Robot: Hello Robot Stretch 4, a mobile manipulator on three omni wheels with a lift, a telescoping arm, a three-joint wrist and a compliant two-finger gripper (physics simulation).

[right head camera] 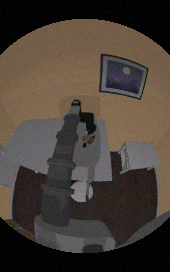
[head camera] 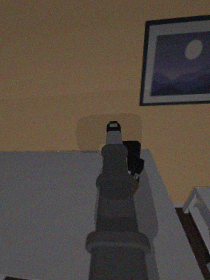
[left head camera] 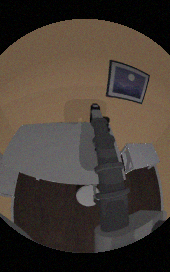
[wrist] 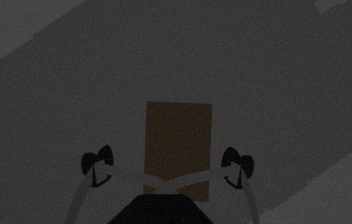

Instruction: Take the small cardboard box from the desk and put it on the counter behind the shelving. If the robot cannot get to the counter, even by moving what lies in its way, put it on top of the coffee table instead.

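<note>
The small cardboard box is a plain brown block on the grey desk, near the desk's right part. My gripper is open, pointing down over the box. In the wrist view one fingertip is to the left of the box and the other to its right, with a gap on each side. The near end of the box is partly covered by the gripper's body and finger links. In the left head view the arm hides the box. I cannot make out the shelving or the counter.
A small white table stands right of the desk. A round white seat is on the dark floor by the desk's front edge. A framed picture hangs on the wall behind.
</note>
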